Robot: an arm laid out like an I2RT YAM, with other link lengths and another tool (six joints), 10 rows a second.
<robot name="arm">
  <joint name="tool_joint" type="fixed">
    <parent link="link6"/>
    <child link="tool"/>
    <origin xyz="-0.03 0.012 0.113" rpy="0 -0.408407 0.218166"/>
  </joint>
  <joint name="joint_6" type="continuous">
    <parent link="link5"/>
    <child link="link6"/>
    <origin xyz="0 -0.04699 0.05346" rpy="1.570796 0 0"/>
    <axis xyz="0 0 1"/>
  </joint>
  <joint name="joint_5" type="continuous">
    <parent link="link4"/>
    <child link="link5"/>
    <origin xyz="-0.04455 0.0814 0.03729" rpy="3.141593 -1.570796 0"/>
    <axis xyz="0 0 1"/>
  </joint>
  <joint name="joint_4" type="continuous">
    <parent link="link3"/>
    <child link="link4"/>
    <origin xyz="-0.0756 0.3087 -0.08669" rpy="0 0 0"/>
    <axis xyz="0 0 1"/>
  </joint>
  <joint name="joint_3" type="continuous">
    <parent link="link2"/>
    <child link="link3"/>
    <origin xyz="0 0.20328 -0.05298" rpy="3.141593 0 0"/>
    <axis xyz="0 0 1"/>
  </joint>
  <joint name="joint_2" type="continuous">
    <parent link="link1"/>
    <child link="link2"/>
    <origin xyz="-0.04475 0.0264 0.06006" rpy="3.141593 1.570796 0"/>
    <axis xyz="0 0 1"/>
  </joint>
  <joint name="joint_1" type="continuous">
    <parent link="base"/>
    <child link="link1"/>
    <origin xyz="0 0 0.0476" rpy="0 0 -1.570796"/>
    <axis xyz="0 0 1"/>
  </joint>
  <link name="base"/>
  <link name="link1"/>
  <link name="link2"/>
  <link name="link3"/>
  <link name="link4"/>
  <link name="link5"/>
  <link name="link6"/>
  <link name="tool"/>
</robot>
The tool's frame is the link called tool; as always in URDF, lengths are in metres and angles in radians. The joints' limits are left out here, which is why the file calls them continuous.
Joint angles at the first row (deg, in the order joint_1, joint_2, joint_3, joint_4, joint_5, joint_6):
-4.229 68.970 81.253 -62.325 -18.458 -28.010
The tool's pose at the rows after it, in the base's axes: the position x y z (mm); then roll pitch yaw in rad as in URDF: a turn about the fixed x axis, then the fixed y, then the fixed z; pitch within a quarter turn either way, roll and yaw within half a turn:
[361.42, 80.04, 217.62, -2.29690, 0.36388, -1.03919]
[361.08, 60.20, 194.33, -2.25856, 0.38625, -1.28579]
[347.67, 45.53, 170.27, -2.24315, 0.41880, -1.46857]
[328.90, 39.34, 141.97, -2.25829, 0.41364, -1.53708]
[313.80, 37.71, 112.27, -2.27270, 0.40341, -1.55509]
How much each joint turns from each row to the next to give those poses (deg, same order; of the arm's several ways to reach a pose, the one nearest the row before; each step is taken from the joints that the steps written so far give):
0.130 -7.627 -11.123 6.098 3.256 6.120
-0.021 -8.504 -11.216 6.251 8.962 12.327
0.000 -8.655 -9.855 1.967 6.469 8.918
0.022 -8.176 -8.897 -0.089 2.885 2.186
0.001 -7.628 -8.503 0.177 0.963 0.023

